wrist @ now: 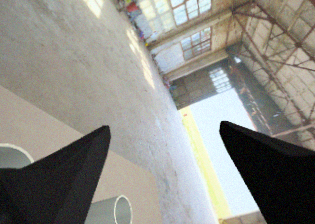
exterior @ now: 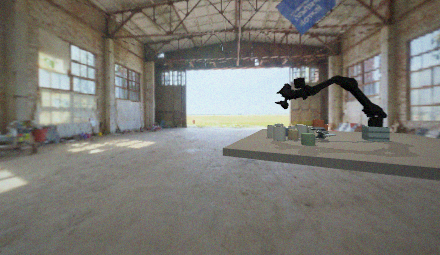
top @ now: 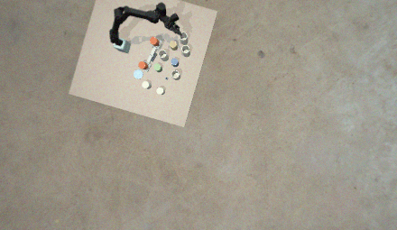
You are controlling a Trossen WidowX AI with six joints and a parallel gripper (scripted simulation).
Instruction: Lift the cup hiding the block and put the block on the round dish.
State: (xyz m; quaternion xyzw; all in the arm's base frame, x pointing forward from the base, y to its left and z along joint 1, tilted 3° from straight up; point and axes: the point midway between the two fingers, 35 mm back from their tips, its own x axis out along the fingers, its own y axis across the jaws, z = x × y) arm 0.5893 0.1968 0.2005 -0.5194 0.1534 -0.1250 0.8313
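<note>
The orange cup is 320 mm behind my gripper tip, 330 mm to the right of it and 250 mm below it. From my gripper tip the other things lie so: balance: 300 mm behind, 180 mm to the right, 270 mm below; then pale teal block: 320 mm behind, 310 mm to the right, 270 mm below; then round light-blue dish: 370 mm behind, 410 mm to the right, 300 mm below.
</note>
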